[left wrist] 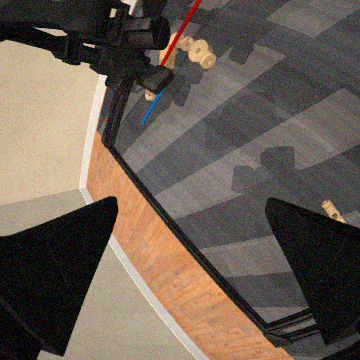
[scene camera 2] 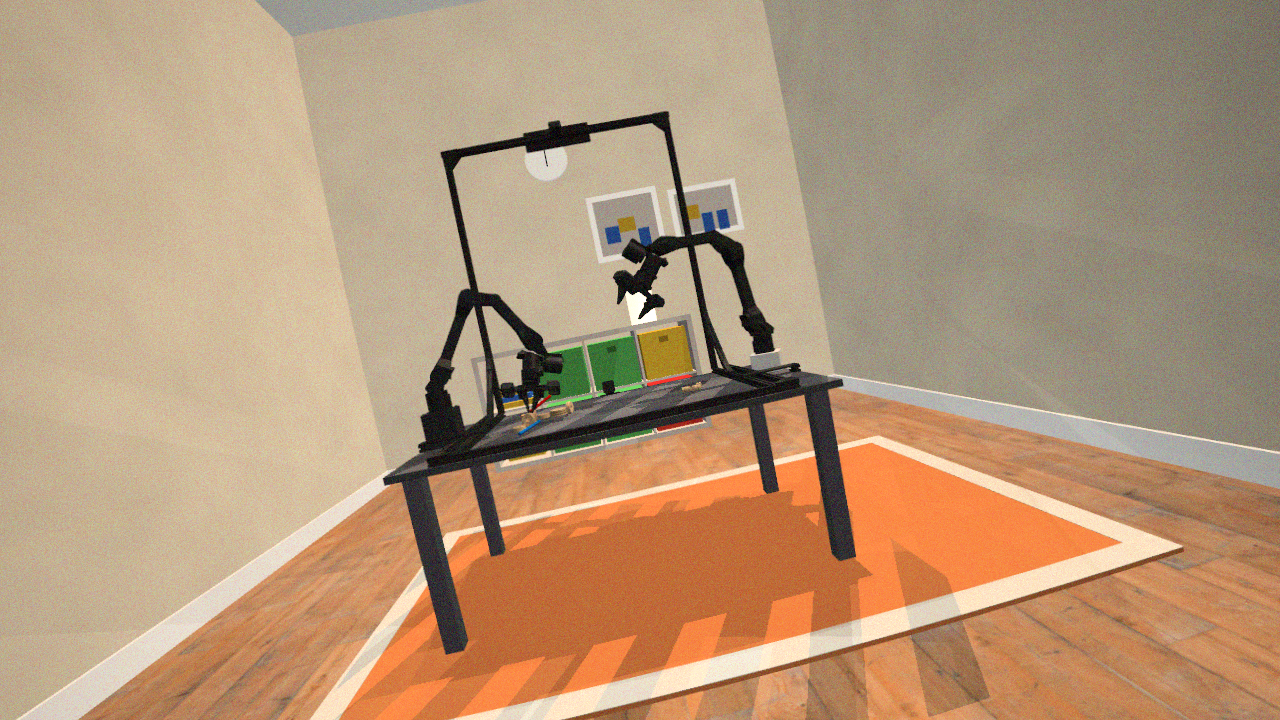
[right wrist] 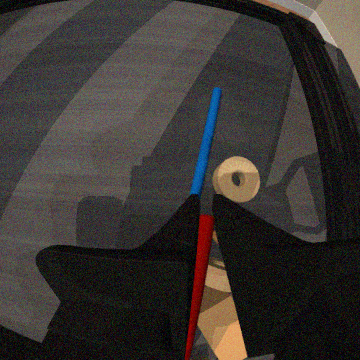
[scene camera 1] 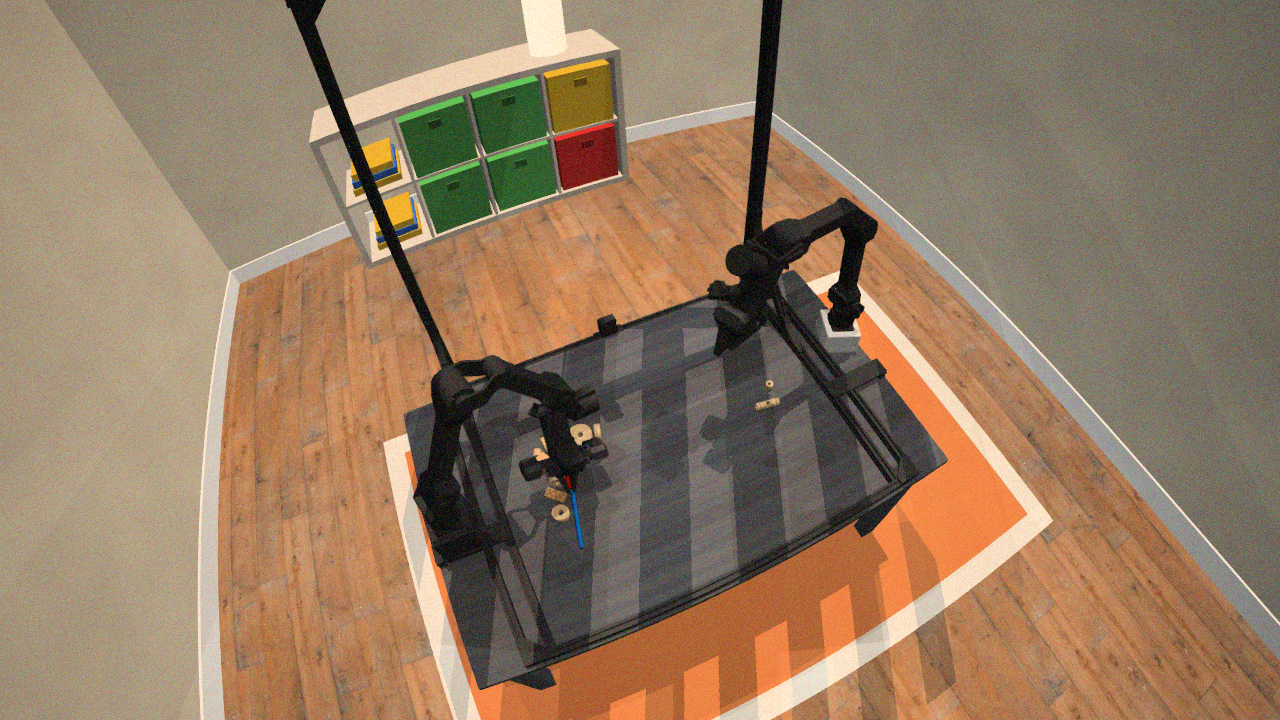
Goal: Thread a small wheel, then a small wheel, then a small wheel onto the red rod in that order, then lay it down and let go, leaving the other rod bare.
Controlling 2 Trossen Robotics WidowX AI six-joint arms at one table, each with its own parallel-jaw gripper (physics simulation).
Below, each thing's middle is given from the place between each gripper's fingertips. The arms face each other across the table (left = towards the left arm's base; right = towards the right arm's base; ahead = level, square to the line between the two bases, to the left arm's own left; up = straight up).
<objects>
Right now the blue rod (right wrist: pixel 196 186) is 40 mm below my right hand, 20 mm ahead of it and 10 mm to the right of it. Also, from my right hand: tan block (right wrist: pixel 217 320) 100 mm behind, 30 mm below, 10 mm to the right.
Right now my left hand is 20 mm short of the blue rod, 380 mm to the left of it and 290 mm above it. From my left hand the other things lie so: tan block (110 mm behind, 380 mm to the right, 280 mm below).
</objects>
